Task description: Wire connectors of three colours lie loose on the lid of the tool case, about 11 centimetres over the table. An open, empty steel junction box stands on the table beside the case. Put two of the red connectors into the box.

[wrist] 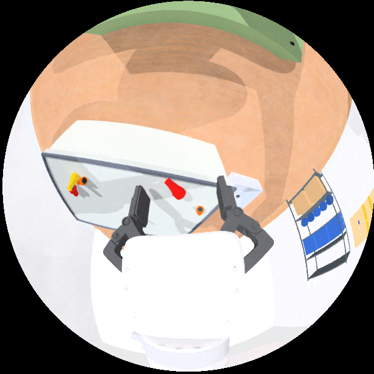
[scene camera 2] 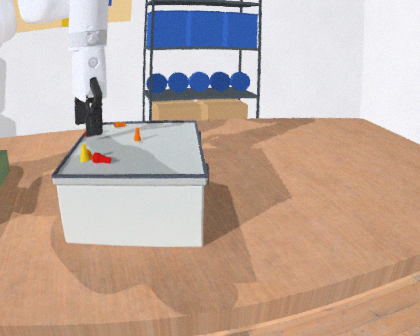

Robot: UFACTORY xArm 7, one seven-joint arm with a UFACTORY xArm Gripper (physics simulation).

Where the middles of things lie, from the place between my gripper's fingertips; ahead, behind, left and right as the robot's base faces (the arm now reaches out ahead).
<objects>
I see my gripper 9 cm short of the tool case (scene camera 2: 151, 194), 9 cm to the left of it and 6 cm above it. Also, from my hand: steel junction box (wrist: 248, 188) (13 cm ahead, 18 cm to the left, 10 cm below).
</objects>
